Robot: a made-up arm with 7 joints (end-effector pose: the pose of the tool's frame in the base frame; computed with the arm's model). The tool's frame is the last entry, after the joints.
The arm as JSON. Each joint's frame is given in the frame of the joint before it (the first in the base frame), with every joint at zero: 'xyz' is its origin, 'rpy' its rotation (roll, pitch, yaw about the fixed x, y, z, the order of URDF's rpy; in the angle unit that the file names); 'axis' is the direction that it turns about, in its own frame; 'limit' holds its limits. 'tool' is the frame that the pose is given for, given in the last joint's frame.
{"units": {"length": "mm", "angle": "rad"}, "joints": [
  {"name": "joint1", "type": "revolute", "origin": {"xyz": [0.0, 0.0, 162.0], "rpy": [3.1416, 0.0, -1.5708]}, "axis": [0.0, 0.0, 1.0], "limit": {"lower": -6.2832, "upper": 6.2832}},
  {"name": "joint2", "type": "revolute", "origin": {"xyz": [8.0, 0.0, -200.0], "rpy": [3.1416, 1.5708, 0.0]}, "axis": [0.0, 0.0, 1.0], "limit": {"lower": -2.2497, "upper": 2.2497}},
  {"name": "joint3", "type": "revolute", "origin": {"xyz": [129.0, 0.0, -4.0], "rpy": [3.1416, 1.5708, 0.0]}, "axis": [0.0, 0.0, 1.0], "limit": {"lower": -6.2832, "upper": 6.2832}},
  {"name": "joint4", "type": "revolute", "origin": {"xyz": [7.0, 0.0, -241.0], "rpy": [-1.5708, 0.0, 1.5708]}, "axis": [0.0, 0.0, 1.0], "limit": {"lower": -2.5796, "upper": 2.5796}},
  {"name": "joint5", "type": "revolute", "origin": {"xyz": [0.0, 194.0, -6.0], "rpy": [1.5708, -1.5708, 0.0]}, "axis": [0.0, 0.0, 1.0], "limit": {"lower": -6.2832, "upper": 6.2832}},
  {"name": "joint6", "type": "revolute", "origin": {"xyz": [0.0, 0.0, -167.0], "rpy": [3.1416, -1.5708, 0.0]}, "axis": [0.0, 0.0, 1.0], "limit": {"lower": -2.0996, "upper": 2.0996}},
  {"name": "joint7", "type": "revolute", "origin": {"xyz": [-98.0, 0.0, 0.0], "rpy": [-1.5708, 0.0, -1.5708]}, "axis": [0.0, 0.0, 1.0], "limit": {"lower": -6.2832, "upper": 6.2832}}
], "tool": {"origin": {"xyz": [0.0, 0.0, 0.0], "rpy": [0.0, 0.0, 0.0]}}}
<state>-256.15 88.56 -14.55 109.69 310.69 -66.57 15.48</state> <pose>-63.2 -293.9 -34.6 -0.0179 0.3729 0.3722 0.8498</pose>
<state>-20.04 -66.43 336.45 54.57 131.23 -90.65 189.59</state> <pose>-408.4 38.1 828.0 0.5868 0.2568 -0.4421 0.6280</pose>
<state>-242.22 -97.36 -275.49 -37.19 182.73 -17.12 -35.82</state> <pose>554.2 542.8 227.9 0.6418 -0.0683 -0.5102 0.5684</pose>
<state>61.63 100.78 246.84 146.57 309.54 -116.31 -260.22</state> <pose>261.2 -13.3 349.3 -0.4013 0.0874 0.9007 0.1418</pose>
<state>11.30 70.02 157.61 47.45 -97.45 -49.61 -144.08</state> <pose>478.5 -149.8 892.7 0.7938 0.5513 -0.2093 0.1489</pose>
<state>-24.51 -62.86 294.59 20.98 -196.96 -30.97 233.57</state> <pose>-659.8 -109.0 786.7 0.8302 0.1854 0.3639 0.3794</pose>
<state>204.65 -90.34 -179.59 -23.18 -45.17 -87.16 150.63</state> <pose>589.6 -346.4 566.0 -0.1234 0.9063 0.2580 0.3111</pose>
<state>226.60 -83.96 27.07 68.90 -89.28 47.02 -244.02</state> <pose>432.6 -251.5 797.3 -0.6624 -0.7227 -0.1885 0.0584</pose>
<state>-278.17 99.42 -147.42 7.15 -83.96 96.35 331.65</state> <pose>49.3 -721.6 334.0 0.4110 0.8006 0.2423 0.3624</pose>
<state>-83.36 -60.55 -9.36 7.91 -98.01 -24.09 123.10</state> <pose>-25.3 -674.7 828.4 -0.7067 -0.5725 -0.1176 0.3988</pose>
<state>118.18 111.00 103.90 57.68 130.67 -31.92 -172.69</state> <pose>-619.7 -309.2 218.9 0.4760 0.4046 0.3514 0.6973</pose>
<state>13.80 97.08 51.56 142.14 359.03 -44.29 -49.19</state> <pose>-17.9 -274.0 167.6 -0.0251 0.4548 0.7551 0.4716</pose>
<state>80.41 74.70 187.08 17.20 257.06 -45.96 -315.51</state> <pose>204.2 -688.9 692.8 -0.0139 -0.8435 -0.2248 0.4876</pose>
